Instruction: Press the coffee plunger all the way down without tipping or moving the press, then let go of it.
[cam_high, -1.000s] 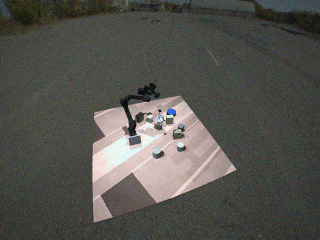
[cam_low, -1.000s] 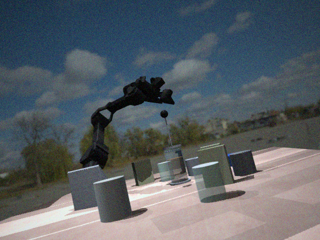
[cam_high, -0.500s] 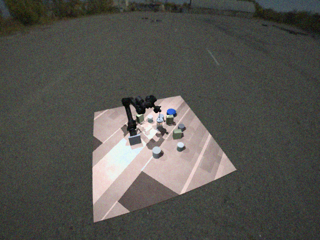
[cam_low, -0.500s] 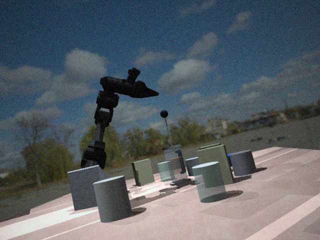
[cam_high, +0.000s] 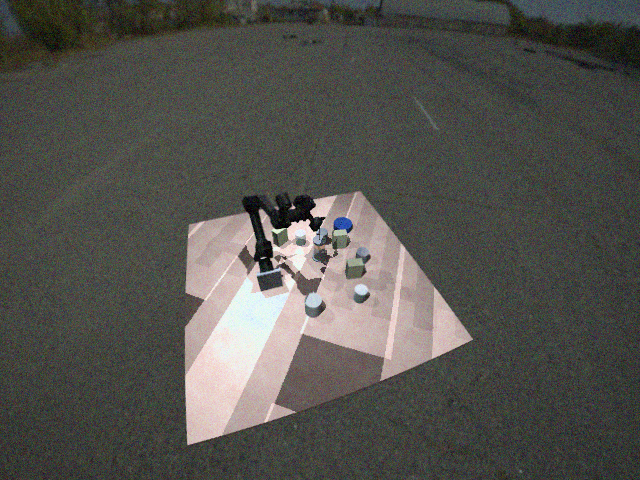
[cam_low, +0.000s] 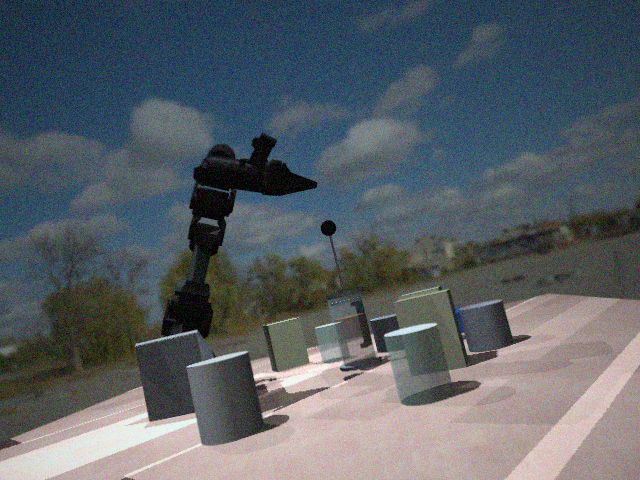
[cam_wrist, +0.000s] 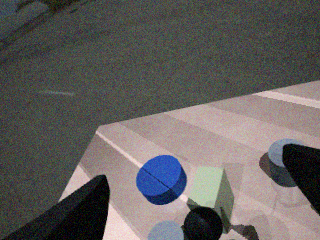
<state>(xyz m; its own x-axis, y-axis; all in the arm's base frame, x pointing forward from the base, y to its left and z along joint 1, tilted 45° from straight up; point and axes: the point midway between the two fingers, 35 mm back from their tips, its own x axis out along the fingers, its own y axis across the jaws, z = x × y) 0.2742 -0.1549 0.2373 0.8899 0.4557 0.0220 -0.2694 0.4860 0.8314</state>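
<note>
Right now the coffee press is 10 mm ahead of my gripper tip, 40 mm to the left of it and 220 mm below it.
</note>
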